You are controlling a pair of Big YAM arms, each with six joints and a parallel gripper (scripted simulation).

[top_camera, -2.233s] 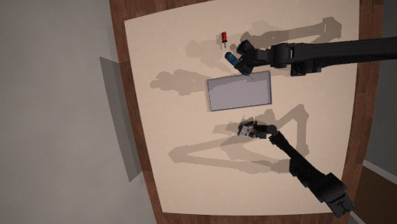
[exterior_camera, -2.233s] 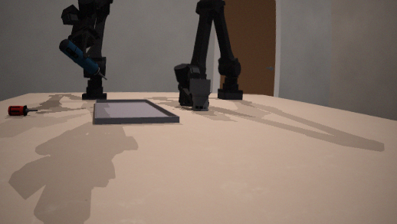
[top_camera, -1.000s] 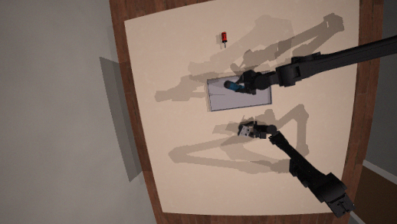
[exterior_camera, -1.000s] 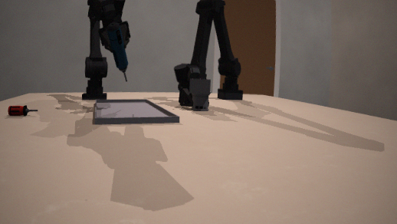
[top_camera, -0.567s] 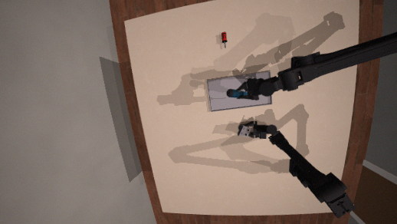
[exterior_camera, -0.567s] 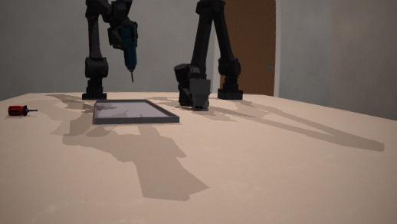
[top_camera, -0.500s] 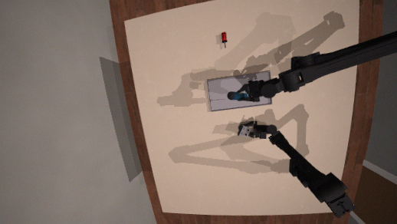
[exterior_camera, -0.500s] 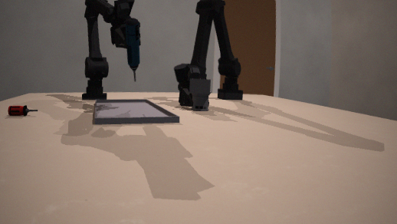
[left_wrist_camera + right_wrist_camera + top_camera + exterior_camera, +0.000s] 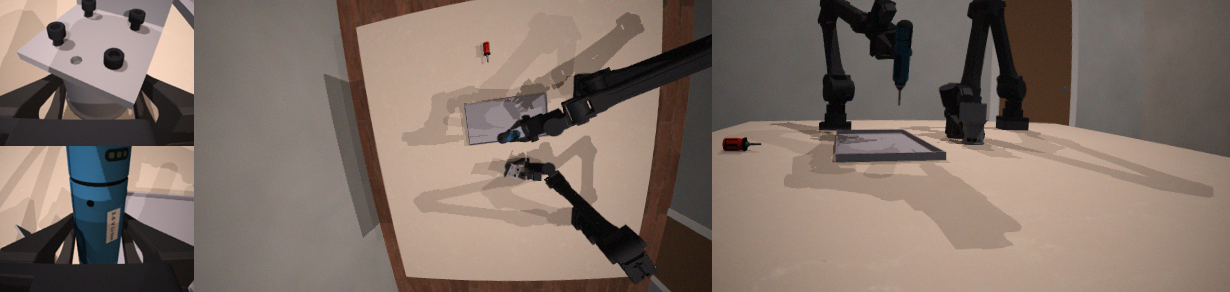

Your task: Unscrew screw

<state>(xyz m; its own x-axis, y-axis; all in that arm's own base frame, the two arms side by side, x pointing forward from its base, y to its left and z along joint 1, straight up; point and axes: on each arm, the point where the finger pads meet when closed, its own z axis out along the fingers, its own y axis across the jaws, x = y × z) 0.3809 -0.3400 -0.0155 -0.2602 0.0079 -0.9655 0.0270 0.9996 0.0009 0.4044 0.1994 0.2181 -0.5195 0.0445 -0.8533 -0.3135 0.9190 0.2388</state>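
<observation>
The grey joint module lies 1 cm above my left hand. Also, from my left hand: grey bracket: 5 cm above; then screwdriver bit: 3 cm behind, 20 cm to the right, 9 cm above; then shallow grey tray: 1 cm ahead, 26 cm to the right, 2 cm below.
</observation>
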